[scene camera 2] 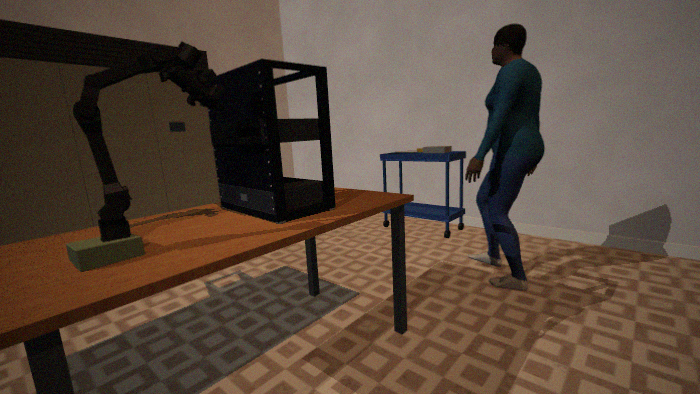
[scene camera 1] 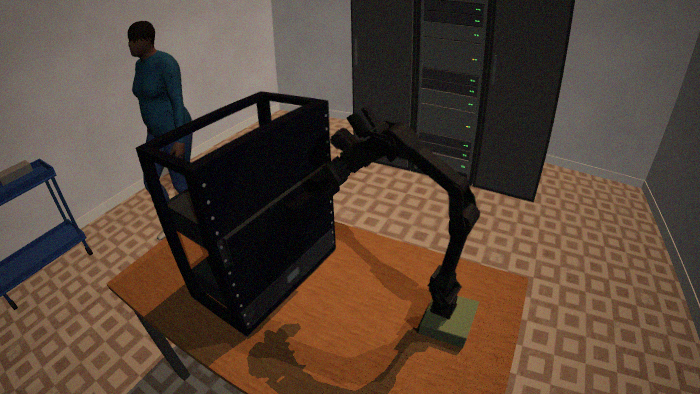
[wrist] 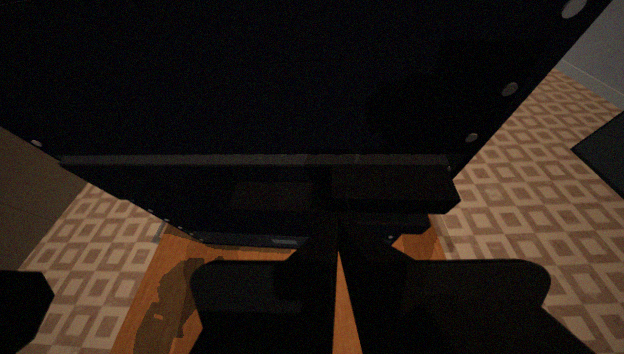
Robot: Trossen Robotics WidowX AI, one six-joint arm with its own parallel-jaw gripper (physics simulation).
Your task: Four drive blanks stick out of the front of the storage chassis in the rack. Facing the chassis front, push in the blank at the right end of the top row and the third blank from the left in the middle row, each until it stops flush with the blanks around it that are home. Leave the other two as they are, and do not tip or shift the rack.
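Places are measured from the arm's base along level axes (x ahead, y left, z up), in millimetres.
Where they show: gripper, fingertip midpoint: (scene camera 2: 224, 110) (wrist: 335, 219); arm's base at its link origin: (scene camera 2: 115, 238) (scene camera 1: 444, 308).
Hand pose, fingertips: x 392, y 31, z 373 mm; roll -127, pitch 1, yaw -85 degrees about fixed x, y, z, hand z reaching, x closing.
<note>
Things, the pixels of their top centre, and the offset from my fingertips. "spot": a spot on its surface instead. Level surfaces: height alone.
- black rack at its top centre: (scene camera 1: 235, 121) (scene camera 2: 260, 73) dx +224, dy +119, dz +161 mm
- top row at a spot on its surface: (wrist: 400, 185) spot: dx +53, dy -58, dz -40 mm
- projecting blank at a spot on its surface: (wrist: 412, 222) spot: dx +43, dy -86, dz -97 mm
- wooden table at its surface level: dz -427 mm
The black rack (scene camera 1: 200, 121) (scene camera 2: 326, 140) stands upright on the table. The storage chassis shows below a plain dark panel; its pale top edge (wrist: 185, 160) crosses the wrist view. The blank at the right end of the top row (wrist: 400, 185) sticks out. A second, dim blank (wrist: 272, 195) sticks out lower and left; its column is hard to tell. Part of another projecting blank (wrist: 412, 222) shows under the top right one. My gripper (scene camera 1: 316, 186) (scene camera 2: 215, 94) (wrist: 335, 219) is shut and empty, its tips overlapping the top right blank's left end in the wrist view. Contact and the fourth blank are hidden.
The wooden table (scene camera 1: 370, 300) (scene camera 2: 175, 232) bears the arm's green base block (scene camera 1: 452, 322) (scene camera 2: 107, 252). A person (scene camera 1: 160, 90) (scene camera 2: 515, 110) stands behind the rack, near a blue cart (scene camera 1: 42, 245) (scene camera 2: 422, 156). Tall dark cabinets (scene camera 1: 520, 100) stand at the back.
</note>
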